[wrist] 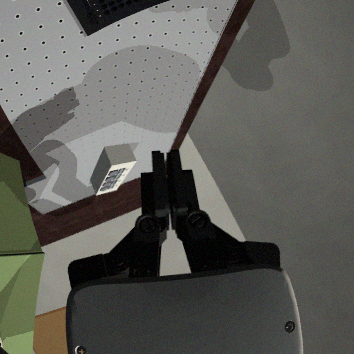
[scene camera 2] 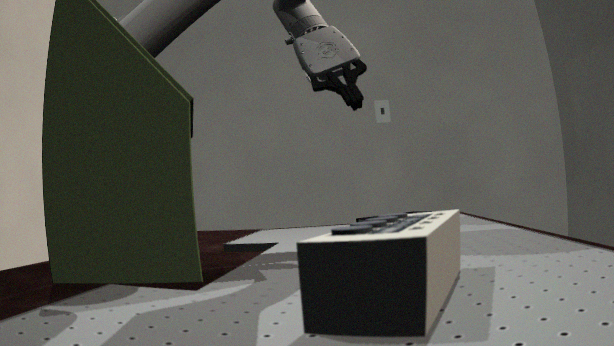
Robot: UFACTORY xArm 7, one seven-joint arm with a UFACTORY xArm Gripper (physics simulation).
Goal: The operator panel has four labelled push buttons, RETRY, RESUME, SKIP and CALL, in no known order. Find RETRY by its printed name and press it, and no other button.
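Frame: origin at the arm's base, x right, y back, z down, level; centimetres.
Seen in the pictures: gripper, fingertip midpoint: [wrist: 164,164] [scene camera 2: 358,105]; arm's base, origin of the base link: [scene camera 2: 123,53].
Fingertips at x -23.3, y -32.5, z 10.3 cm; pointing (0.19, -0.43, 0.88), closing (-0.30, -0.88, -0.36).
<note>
Offsets run from my fingertips to a thing's middle. "spot": to the spot under its first point. Level surfaces: height alone.
The operator panel @(dz +19.0, dx +42.7, dy -8.5 cm) [scene camera 2: 365,287] [wrist: 104,167] is a box with dark and pale sides and a cream top. In the scene view dark round buttons @(dz +16.5, dx +46.8, dy -5.9 cm) [scene camera 2: 352,229] stand in a row on its top, seen almost edge-on. In the wrist view the buttons @(dz +16.5, dx +40.9, dy -7.0 cm) [wrist: 113,180] are small and dark, with marks beside them too small to read, so I cannot tell which is RETRY. My gripper [scene camera 2: 356,106] [wrist: 164,164] is shut and empty, its fingertips together. It hangs high above the panel's level, apart from it.
A large green block-like housing [scene camera 2: 120,175] [wrist: 17,210] stands at the left. The panel stands on a perforated light board @(dz +21.7 cm) [scene camera 2: 530,295] [wrist: 45,55] over a dark red-brown table @(dz +23.0 cm) [wrist: 75,216]. A black slotted object @(spot: dz +20.6, dx +1.4, dy -0.4 cm) [wrist: 90,22] lies at the top of the wrist view.
</note>
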